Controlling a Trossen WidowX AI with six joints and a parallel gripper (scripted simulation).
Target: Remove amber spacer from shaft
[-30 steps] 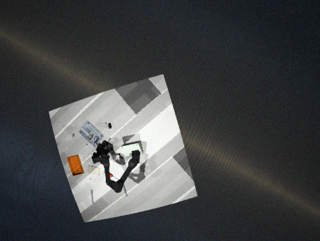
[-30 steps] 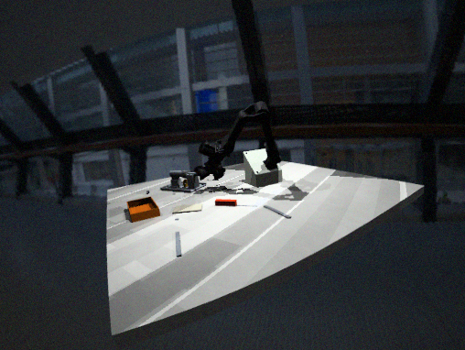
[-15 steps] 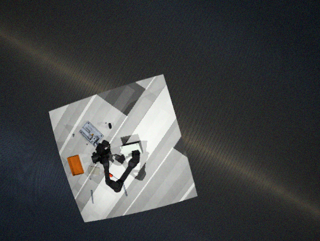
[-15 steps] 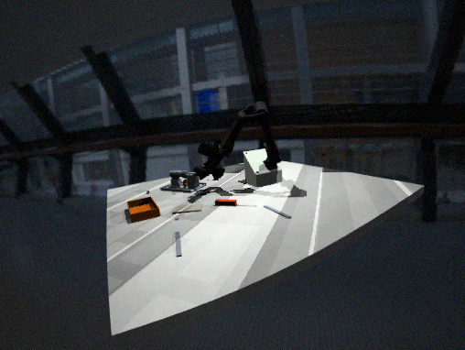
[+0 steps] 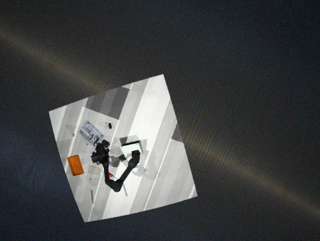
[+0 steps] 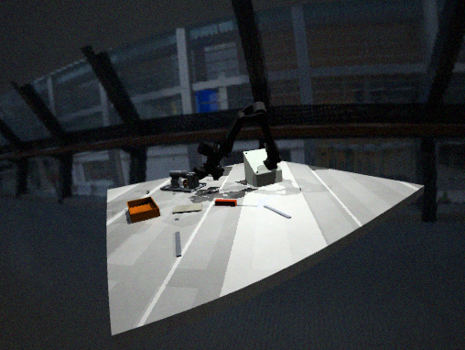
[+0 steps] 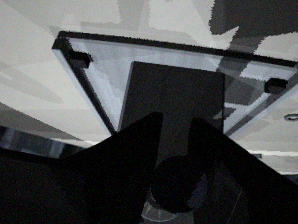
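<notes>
Right now my gripper tip is 4 cm short of the thin shaft, 5 cm to the left of it and 3 cm below it. Round my gripper tip: cream card (15 cm ahead, 26 cm to the left, 5 cm below); dark object (15 cm behind, 14 cm to the right, 3 cm below); spacer (6 cm ahead, 9 cm to the right, 3 cm below).
</notes>
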